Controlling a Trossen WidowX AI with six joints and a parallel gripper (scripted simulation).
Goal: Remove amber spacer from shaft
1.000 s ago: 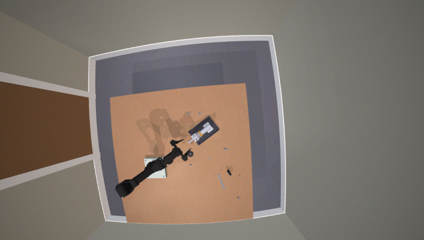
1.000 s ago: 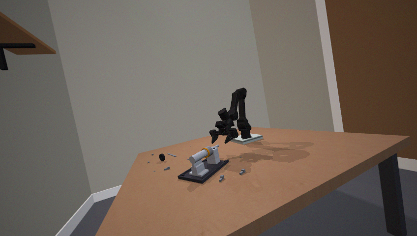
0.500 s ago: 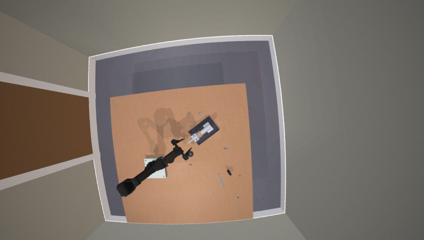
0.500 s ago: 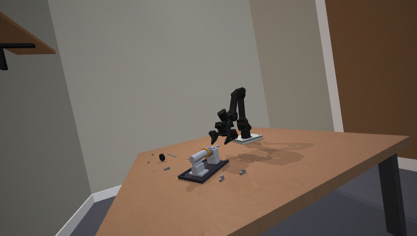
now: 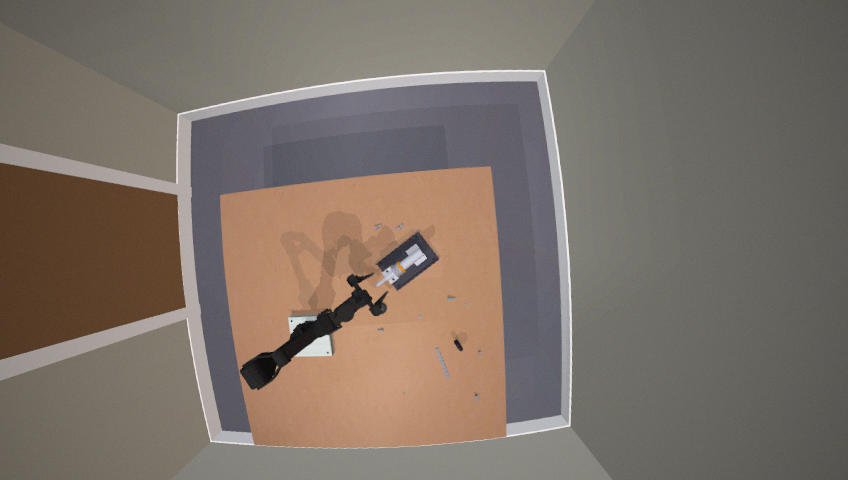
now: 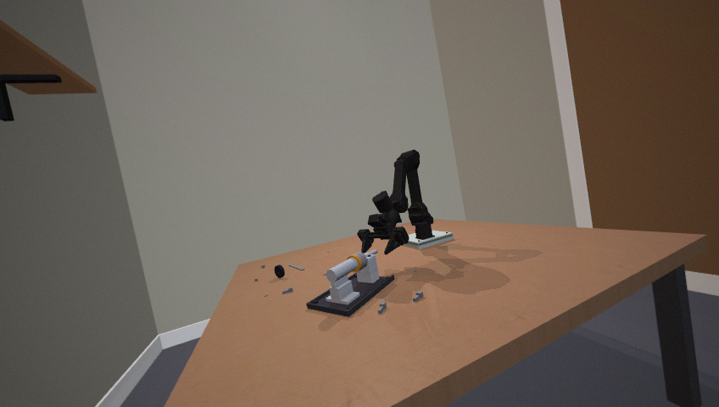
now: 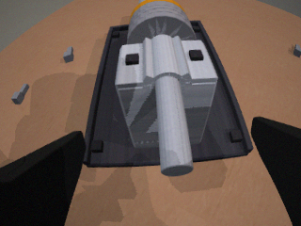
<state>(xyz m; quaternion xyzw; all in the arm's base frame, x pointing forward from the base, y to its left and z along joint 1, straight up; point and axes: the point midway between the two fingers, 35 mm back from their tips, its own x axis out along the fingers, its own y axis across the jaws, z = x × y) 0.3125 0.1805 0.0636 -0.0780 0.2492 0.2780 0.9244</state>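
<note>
My gripper tip is now 7 cm short of the grey steel shaft and 4 cm to the right of it. The rest, counted from my gripper tip: black disc 30 cm ahead, 31 cm to the right, 5 cm below; then amber spacer 9 cm ahead, 6 cm to the left; then thin grey strip 23 cm ahead, 41 cm to the right, 7 cm below.
</note>
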